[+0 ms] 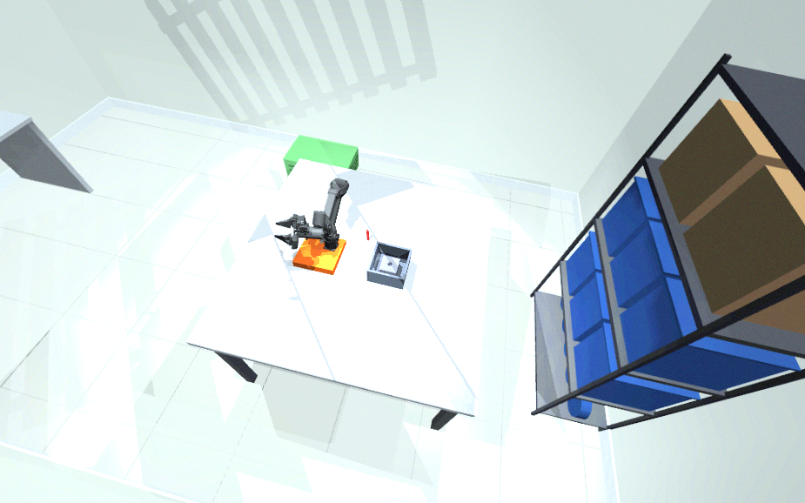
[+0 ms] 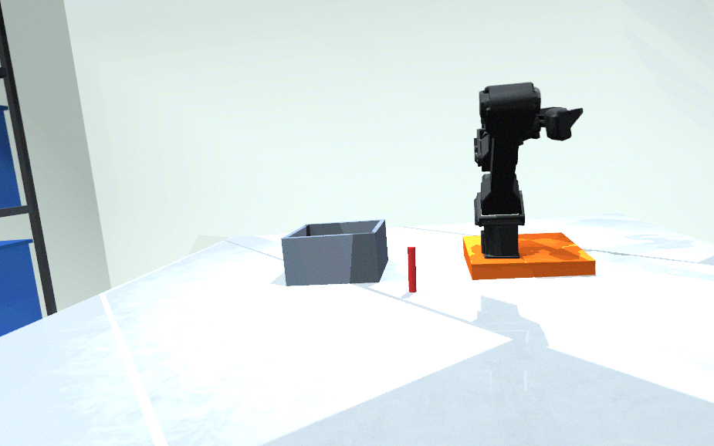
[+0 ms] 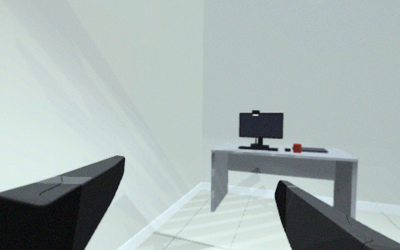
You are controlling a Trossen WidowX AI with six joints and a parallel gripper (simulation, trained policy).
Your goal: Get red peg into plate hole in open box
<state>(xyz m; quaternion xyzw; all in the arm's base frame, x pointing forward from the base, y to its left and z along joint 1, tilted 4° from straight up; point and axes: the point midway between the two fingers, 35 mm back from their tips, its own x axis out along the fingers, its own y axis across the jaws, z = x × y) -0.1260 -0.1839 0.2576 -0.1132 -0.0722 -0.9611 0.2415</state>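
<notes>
Now: the red peg 320 mm ahead of my gripper tip, 310 mm to the left of it and 270 mm below it. The rest, counted from my gripper tip: grey box 500 mm ahead, 280 mm below, 160 mm to the left.
</notes>
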